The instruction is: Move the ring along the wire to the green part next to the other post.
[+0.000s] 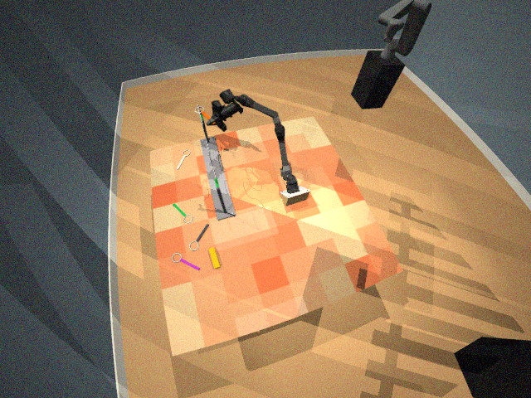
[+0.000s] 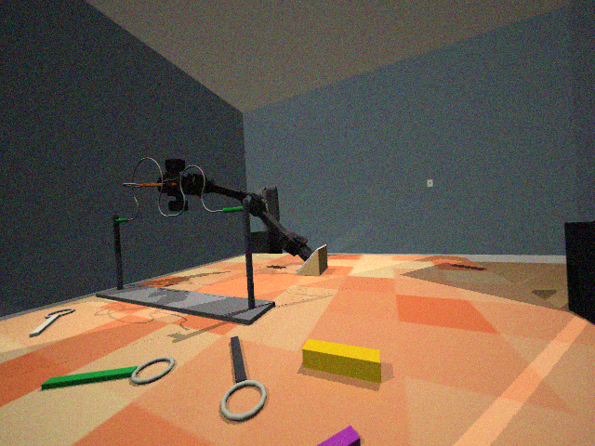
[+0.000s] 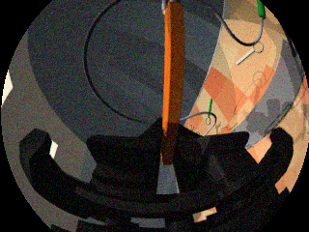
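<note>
Now: gripper tip 10 mm short of the ring with orange handle and 90 mm to the left of it. Also, from my gripper tip: yellow block 100 mm ahead, 600 mm to the left, 360 mm below.
</note>
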